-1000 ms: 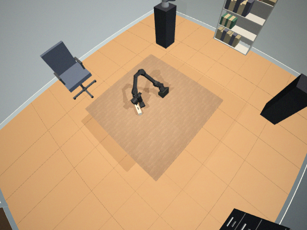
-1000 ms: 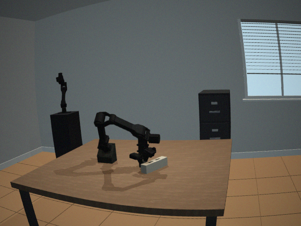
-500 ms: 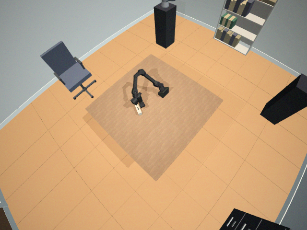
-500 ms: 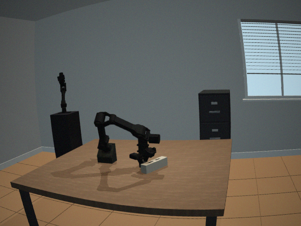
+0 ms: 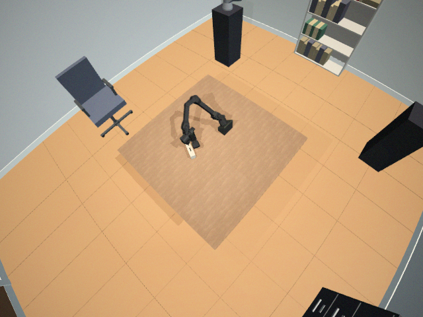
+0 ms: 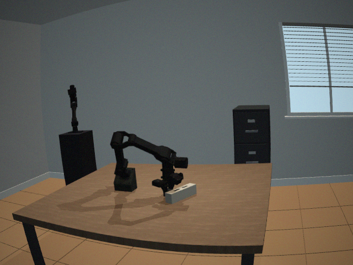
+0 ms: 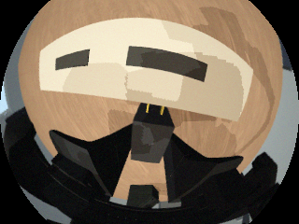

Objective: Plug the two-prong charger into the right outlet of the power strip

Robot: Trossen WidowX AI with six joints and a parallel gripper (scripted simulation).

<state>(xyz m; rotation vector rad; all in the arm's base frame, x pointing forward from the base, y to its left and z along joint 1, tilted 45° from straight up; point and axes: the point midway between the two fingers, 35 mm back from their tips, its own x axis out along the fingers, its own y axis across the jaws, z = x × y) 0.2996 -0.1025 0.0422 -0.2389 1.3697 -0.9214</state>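
My gripper tip is now 2 cm short of the dark charger, 1 cm to the left of it and 1 cm below it.
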